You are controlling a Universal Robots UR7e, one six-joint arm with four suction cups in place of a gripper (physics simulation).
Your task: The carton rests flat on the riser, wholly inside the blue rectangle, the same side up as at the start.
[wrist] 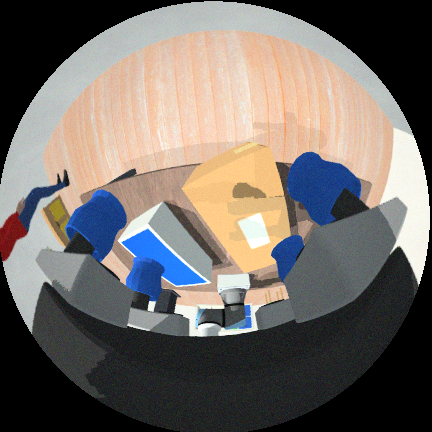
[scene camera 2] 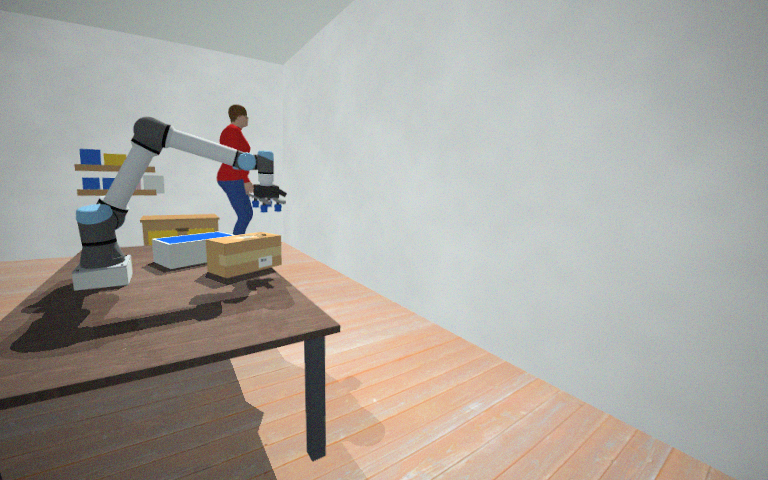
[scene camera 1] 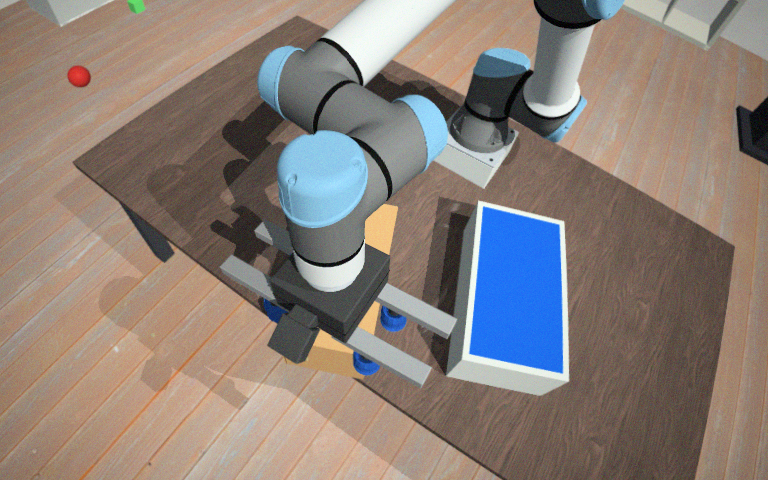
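Where they show: hand at its tool point: (wrist: pixel 208 235) (scene camera 2: pixel 266 208); arm's base at its link origin: (wrist: pixel 232 291) (scene camera 2: pixel 103 262) (scene camera 1: pixel 477 133).
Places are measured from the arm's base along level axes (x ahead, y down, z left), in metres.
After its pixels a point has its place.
Note:
The orange-brown carton (scene camera 1: pixel 380 229) @(x 0.452, y -0.075, z -0.063 m) (scene camera 2: pixel 243 257) @(x 0.517, y 0.001, z -0.179 m) (wrist: pixel 215 182) @(x 0.679, y -0.075, z -0.021 m) stands flat on the table near its long edge, beside the riser, with a gap between them. In the wrist view a white label shows on it. The pale grey riser (scene camera 1: pixel 498 376) @(x 0.571, y 0.010, z 0.261 m) (scene camera 2: pixel 182 255) @(x 0.306, y 0.022, z 0.096 m) (wrist: pixel 182 232) @(x 0.469, y 0.053, z 0.142 m) stands on the table and bears the blue rectangle (scene camera 1: pixel 518 288) @(x 0.409, y -0.041, z 0.226 m) (scene camera 2: pixel 195 237) @(x 0.389, y -0.041, z 0.219 m) (wrist: pixel 162 257) @(x 0.447, y -0.041, z 0.206 m) on its top. My gripper (scene camera 1: pixel 334 322) @(x 0.689, y -0.203, z -0.021 m) (scene camera 2: pixel 267 204) @(x 0.689, y -0.203, z -0.021 m) (wrist: pixel 212 237) @(x 0.689, y -0.203, z -0.021 m) is open, its four blue cups hanging well above the carton without touching it. In scene camera 1 the gripper and arm hide much of the carton.
The dark wooden table (scene camera 1: pixel 640 339) @(x 0.304, y 0.079, z 0.559 m) (scene camera 2: pixel 169 350) @(x 0.149, y 0.079, z -0.764 m) also carries the robot's base (scene camera 1: pixel 467 164) @(x 0.090, y 0.030, z 0.013 m) (scene camera 2: pixel 101 275) @(x -0.007, y 0.030, z -0.089 m). A person in red (scene camera 2: pixel 232 144) stands beyond the table. A wooden cabinet (scene camera 2: pixel 181 219) is behind the riser. A red ball (scene camera 1: pixel 79 75) lies on the floor.

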